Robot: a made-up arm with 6 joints. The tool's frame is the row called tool.
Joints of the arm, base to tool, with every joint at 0 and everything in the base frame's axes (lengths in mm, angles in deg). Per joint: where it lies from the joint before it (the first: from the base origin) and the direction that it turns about. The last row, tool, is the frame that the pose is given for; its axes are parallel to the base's.
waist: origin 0 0 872.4 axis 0 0 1
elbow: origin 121 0 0 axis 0 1 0
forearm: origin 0 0 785.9 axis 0 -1 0
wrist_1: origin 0 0 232.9 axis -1 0 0
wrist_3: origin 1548.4 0 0 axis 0 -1 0
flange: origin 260.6 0 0 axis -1 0 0
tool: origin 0 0 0
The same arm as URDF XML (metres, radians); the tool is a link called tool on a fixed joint. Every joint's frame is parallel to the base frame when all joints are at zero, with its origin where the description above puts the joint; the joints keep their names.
<robot name="arm">
  <joint name="waist" type="continuous">
    <parent link="base"/>
    <child link="link1"/>
    <origin xyz="0 0 0.8724" rpy="0 0 0"/>
    <axis xyz="0 0 1"/>
  </joint>
  <joint name="elbow" type="continuous">
    <parent link="link1"/>
    <child link="link2"/>
    <origin xyz="0.121 0 0" rpy="0 0 0"/>
    <axis xyz="0 1 0"/>
  </joint>
  <joint name="forearm" type="continuous">
    <parent link="link2"/>
    <child link="link3"/>
    <origin xyz="0 0 0.7859" rpy="0 0 0"/>
    <axis xyz="0 -1 0"/>
  </joint>
  <joint name="wrist_1" type="continuous">
    <parent link="link3"/>
    <child link="link4"/>
    <origin xyz="0 0 0.2329" rpy="0 0 0"/>
    <axis xyz="-1 0 0"/>
  </joint>
  <joint name="wrist_3" type="continuous">
    <parent link="link4"/>
    <child link="link5"/>
    <origin xyz="1.5484 0 0" rpy="0 0 0"/>
    <axis xyz="0 -1 0"/>
  </joint>
  <joint name="flange" type="continuous">
    <parent link="link5"/>
    <child link="link6"/>
    <origin xyz="0.2606 0 0" rpy="0 0 0"/>
    <axis xyz="-1 0 0"/>
  </joint>
  <joint name="tool_joint" type="fixed">
    <parent link="link6"/>
    <child link="tool"/>
    <origin xyz="0 0 0" rpy="0 0 0"/>
  </joint>
  <link name="base"/>
  <link name="link1"/>
  <link name="link2"/>
  <link name="link3"/>
  <link name="link4"/>
  <link name="link5"/>
  <link name="link6"/>
  <link name="tool"/>
</robot>

